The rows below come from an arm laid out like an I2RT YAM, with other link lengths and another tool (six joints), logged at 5 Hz.
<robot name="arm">
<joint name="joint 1" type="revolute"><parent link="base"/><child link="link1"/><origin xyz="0.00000 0.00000 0.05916"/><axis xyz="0 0 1"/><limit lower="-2.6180" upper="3.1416"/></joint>
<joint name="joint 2" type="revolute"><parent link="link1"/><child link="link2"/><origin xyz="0.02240 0.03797 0.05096" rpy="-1.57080 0.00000 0.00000"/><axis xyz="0 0 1"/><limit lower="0.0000" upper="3.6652"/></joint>
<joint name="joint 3" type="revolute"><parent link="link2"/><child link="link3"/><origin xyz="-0.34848 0.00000 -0.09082" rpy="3.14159 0.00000 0.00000"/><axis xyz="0 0 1"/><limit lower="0.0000" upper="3.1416"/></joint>
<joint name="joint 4" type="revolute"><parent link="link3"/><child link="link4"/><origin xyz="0.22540 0.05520 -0.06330"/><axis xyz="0 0 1"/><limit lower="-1.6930" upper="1.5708"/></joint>
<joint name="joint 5" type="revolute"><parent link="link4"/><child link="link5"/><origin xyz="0.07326 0.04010 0.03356" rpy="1.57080 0.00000 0.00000"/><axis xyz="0 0 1"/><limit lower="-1.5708" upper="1.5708"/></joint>
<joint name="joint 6" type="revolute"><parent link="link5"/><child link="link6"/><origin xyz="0.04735 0.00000 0.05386" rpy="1.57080 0.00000 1.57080"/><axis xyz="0 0 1"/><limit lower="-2.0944" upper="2.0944"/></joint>
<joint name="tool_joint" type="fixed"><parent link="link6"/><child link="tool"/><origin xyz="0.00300 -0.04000 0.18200" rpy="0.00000 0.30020 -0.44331"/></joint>
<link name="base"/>
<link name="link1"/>
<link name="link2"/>
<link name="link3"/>
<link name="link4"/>
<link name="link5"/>
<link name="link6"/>
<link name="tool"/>
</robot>
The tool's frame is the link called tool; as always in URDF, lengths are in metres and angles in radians.
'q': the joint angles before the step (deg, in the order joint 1, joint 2, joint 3, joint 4, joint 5, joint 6). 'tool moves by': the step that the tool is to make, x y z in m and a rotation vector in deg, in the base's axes. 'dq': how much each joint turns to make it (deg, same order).
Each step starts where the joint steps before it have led.
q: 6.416, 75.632, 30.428, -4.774, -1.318, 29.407
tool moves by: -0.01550, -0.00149, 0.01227, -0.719, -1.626, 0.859
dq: -0.001, -5.212, -0.806, -2.898, 0.117, -1.237
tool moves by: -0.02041, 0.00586, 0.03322, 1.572, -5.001, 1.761
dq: -0.020, -9.661, 0.332, -4.869, -1.960, -0.580
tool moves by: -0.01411, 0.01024, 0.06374, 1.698, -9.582, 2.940
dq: 0.108, -10.424, 3.976, -4.786, -2.593, -1.289
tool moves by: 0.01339, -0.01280, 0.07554, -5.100, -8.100, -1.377
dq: -0.100, -0.697, 9.818, -3.325, 4.105, -4.534
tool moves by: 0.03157, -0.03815, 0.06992, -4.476, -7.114, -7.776
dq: -3.044, 4.955, 8.914, 2.828, 6.344, -2.790
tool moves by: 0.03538, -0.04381, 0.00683, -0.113, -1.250, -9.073
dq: -3.871, 7.318, 1.626, 6.740, 4.959, 1.589
